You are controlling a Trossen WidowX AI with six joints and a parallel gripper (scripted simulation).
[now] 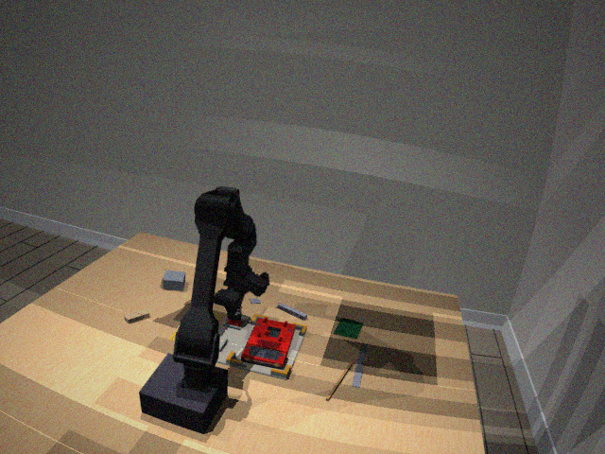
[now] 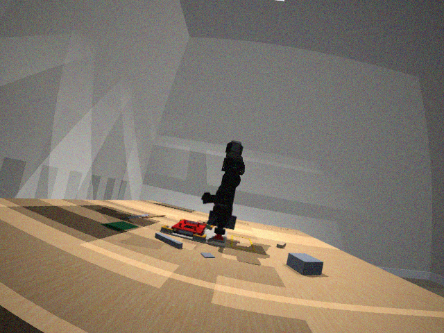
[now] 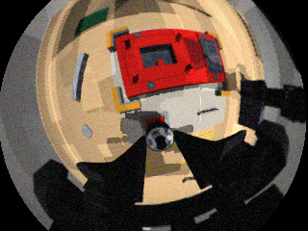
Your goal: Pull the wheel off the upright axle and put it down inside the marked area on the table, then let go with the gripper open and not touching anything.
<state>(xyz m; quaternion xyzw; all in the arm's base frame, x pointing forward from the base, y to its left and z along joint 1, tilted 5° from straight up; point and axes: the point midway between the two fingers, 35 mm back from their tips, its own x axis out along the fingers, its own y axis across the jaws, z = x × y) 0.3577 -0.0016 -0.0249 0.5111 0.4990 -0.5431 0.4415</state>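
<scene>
The grey plate is 9 cm to the right of my gripper tip, 7 cm behind it and 3 cm below it. The rest, counted from my gripper tip: brown block (28 cm to the left, 7 cm behind, 3 cm below); then green plate (32 cm to the right, 9 cm ahead, 4 cm below); then grey block (24 cm to the left, 17 cm ahead, 2 cm below).
</scene>
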